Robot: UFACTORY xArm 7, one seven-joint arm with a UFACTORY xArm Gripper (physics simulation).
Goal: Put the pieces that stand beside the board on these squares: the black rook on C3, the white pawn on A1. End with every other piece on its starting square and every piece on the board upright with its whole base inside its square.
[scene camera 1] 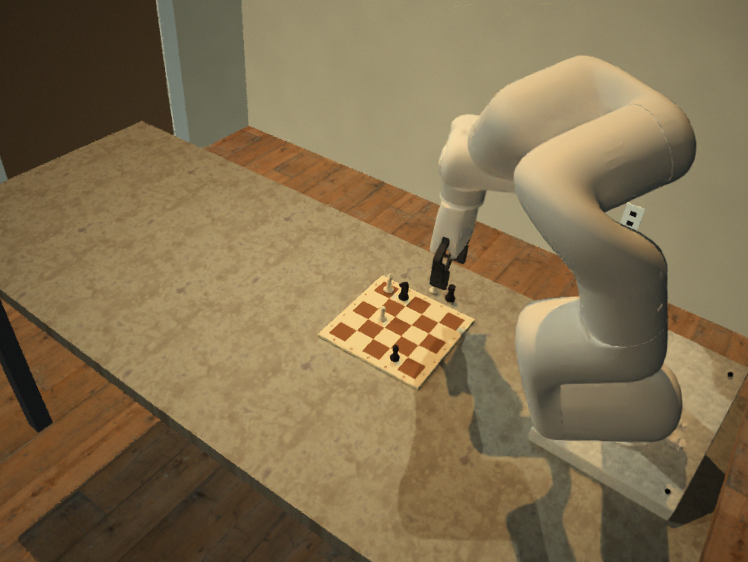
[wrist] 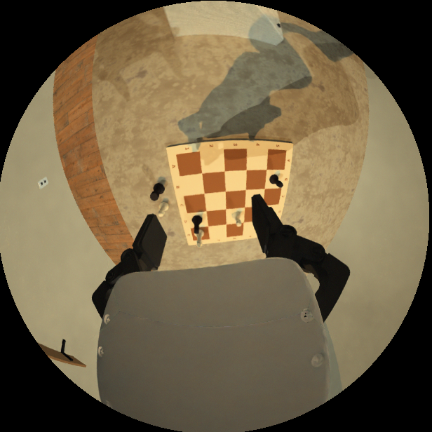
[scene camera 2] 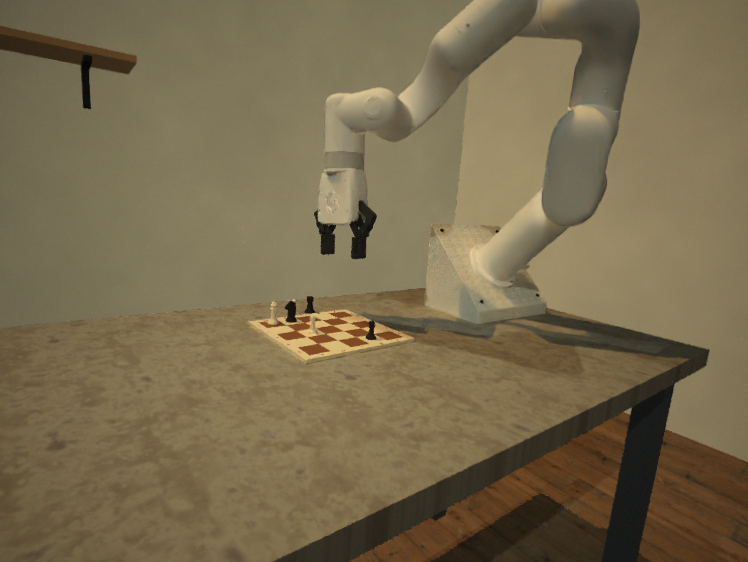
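Seen in the pictures: gripper, fingertip midpoint: (scene camera 1: 447, 273) (scene camera 2: 342, 256); arm's base at its link origin: (scene camera 2: 491, 267).
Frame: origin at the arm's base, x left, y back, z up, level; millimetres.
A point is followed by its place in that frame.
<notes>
The black rook (scene camera 1: 450, 293) @(x -109, y -409, z -88 mm) (scene camera 2: 310, 303) @(x -109, y -412, z -85 mm) (wrist: 157, 191) stands on the table beside the board (scene camera 1: 418, 383) @(x 117, y -319, z -99 mm) (wrist: 172, 155), off its column-1 edge. The white pawn (scene camera 1: 433, 291) @(x -103, y -446, z -100 mm) (wrist: 163, 208) stands near the rook; it is partly hidden by a finger in scene camera 1 and mostly hidden behind the knight in scene camera 2. Square C3 (scene camera 1: 396, 326) @(x 31, y -437, z -100 mm) (wrist: 236, 199) and square A1 (scene camera 1: 452, 320) @(x -58, y -367, z -99 mm) (wrist: 189, 164) are brown and bear no piece. My gripper (scene camera 2: 342, 246) @(x -33, y -382, z 26 mm) (wrist: 204, 217) is open and empty, pointing down, well above the table and the pieces.
On the board, a black knight (scene camera 1: 403, 291) @(x -42, y -478, z -82 mm) (scene camera 2: 290, 311) @(x -41, y -483, z -79 mm) stands on D1, a tall white piece (scene camera 1: 388, 284) @(x -38, y -514, z -82 mm) (scene camera 2: 273, 313) @(x -38, y -517, z -80 mm) on E1, a white piece (scene camera 1: 382, 314) @(x 37, y -468, z -85 mm) (wrist: 238, 218) on D3, and a black pawn (scene camera 1: 394, 353) @(x 101, y -387, z -85 mm) (scene camera 2: 371, 330) @(x 101, y -390, z -84 mm) on B5. All look upright.
</notes>
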